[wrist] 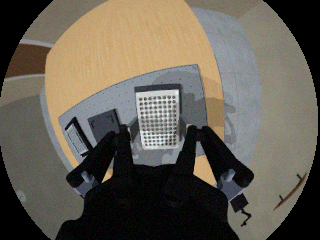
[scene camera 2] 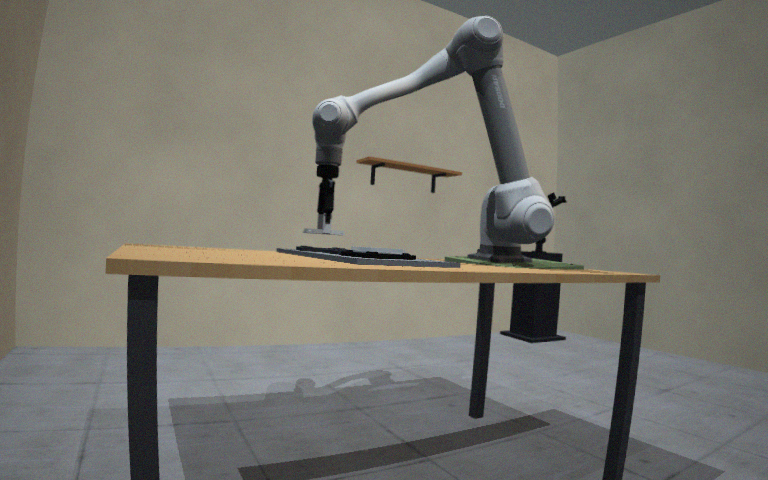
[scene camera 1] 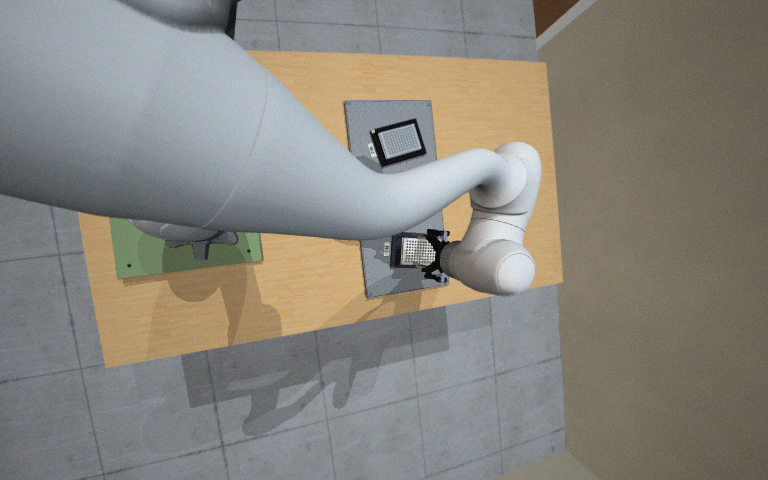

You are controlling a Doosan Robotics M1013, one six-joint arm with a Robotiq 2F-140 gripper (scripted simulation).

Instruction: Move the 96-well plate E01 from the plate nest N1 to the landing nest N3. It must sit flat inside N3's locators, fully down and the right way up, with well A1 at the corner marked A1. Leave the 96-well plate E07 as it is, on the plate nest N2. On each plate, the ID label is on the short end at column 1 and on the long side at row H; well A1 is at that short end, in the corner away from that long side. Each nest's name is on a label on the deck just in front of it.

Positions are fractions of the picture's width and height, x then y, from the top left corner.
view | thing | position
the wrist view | gripper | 0.50,0.51
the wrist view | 96-well plate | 0.52,0.50
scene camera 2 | gripper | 0.42,0.49
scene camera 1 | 96-well plate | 0.54,0.52
